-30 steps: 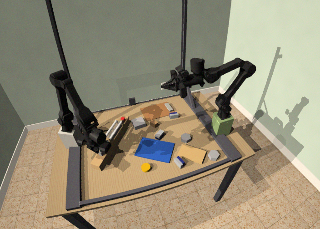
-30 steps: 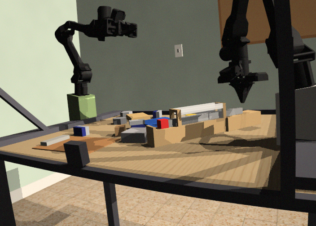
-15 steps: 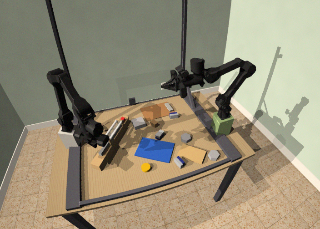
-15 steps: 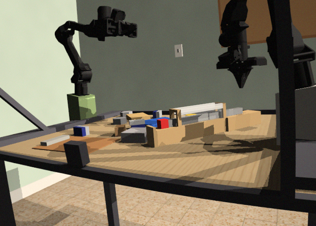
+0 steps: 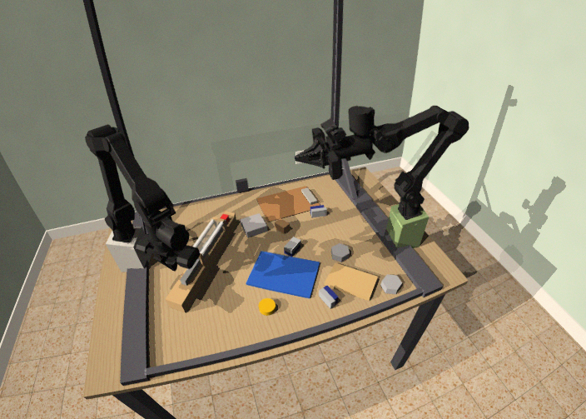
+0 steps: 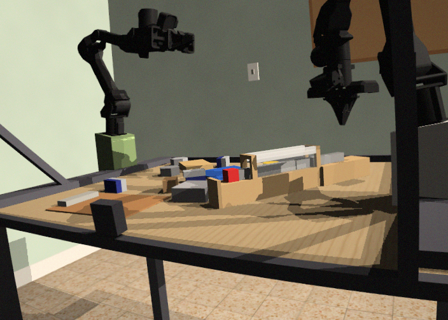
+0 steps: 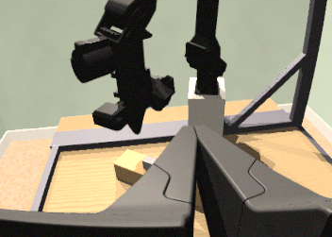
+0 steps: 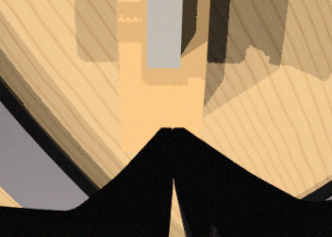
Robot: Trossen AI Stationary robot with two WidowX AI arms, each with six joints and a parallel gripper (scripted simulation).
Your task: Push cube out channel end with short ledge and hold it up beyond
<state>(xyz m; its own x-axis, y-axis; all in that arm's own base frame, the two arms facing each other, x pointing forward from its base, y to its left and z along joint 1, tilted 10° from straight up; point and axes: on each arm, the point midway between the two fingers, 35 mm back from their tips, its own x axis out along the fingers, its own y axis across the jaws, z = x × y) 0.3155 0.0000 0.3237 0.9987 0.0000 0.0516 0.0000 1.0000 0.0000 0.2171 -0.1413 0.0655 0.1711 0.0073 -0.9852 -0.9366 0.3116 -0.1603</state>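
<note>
My right gripper is now 300 mm past the red cube, 120 mm to the right of it and 110 mm above it. The rest, counted from my right hand: blue mat (320 mm to the left, 160 mm below, 60 mm behind); yellow disc (260 mm to the left, 160 mm below, 70 mm ahead); tan channel (180 mm behind, 110 mm below, 70 mm to the left).
</note>
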